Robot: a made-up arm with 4 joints.
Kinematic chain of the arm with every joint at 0, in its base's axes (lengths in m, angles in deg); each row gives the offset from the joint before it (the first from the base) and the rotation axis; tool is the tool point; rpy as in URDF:
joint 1: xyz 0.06 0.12 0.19 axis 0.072 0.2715 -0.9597
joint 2: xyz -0.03 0 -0.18 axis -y
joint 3: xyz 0.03 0 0 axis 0.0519 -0.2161 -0.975
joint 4: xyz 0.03 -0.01 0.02 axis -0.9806 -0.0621 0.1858
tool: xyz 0.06 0.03 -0.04 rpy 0 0 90
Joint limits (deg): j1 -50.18..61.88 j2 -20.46..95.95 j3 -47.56..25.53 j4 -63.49..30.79
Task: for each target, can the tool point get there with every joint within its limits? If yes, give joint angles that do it. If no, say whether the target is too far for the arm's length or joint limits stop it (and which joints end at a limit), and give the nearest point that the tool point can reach.
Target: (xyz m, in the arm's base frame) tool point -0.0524 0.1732 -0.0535
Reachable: no: joint limits stop it (at a limit: joint 1, joint 2, joint 3, joint 4) | nearest point 0.0137 0.0917 -0.0564 | short by 0.105 m
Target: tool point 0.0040 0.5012 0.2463
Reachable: no: too far | nearest point 0.0557 0.2185 0.1134 | short by 0.317 m
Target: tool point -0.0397 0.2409 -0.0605
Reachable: no: joint limits stop it (at a limit: joint 1, joint 2, joint 3) | nearest point 0.0655 0.2116 -0.0277 | short by 0.114 m
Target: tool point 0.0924 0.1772 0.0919
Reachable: yes | joints -1.44 69.93 -28.45 3.64
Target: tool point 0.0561 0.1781 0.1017
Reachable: yes | joints -37.97 74.80 -23.19 -12.51
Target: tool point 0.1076 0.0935 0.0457
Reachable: yes | joints 44.09 32.89 3.01 -0.84
